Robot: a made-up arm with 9 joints. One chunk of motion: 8 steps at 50 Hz.
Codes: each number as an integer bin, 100 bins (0 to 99) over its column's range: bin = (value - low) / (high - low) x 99, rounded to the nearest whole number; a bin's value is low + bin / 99 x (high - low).
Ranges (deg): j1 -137.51..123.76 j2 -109.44..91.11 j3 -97.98..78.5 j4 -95.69..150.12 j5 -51..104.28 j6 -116.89..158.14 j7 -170.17..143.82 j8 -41.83..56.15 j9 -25.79..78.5
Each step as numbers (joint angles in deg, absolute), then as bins.
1 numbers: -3.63 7.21 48.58 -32.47 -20.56 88.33 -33.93 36.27 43.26
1 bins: 51 58 82 25 19 74 43 79 66
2 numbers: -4.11 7.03 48.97 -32.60 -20.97 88.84 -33.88 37.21 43.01
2 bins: 51 57 82 25 19 74 43 80 65
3 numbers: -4.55 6.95 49.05 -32.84 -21.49 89.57 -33.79 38.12 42.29
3 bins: 50 57 82 25 19 74 43 81 65
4 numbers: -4.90 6.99 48.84 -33.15 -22.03 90.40 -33.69 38.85 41.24
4 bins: 50 57 82 25 18 75 43 82 64
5 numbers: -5.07 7.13 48.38 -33.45 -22.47 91.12 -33.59 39.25 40.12
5 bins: 50 58 82 25 18 75 43 82 63
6 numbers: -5.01 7.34 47.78 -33.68 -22.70 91.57 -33.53 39.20 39.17
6 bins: 50 58 82 25 18 75 43 82 62
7 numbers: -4.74 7.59 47.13 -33.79 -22.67 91.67 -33.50 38.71 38.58
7 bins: 50 58 81 25 18 75 43 81 61
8 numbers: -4.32 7.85 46.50 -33.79 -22.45 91.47 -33.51 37.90 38.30
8 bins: 50 58 81 25 18 75 43 81 61
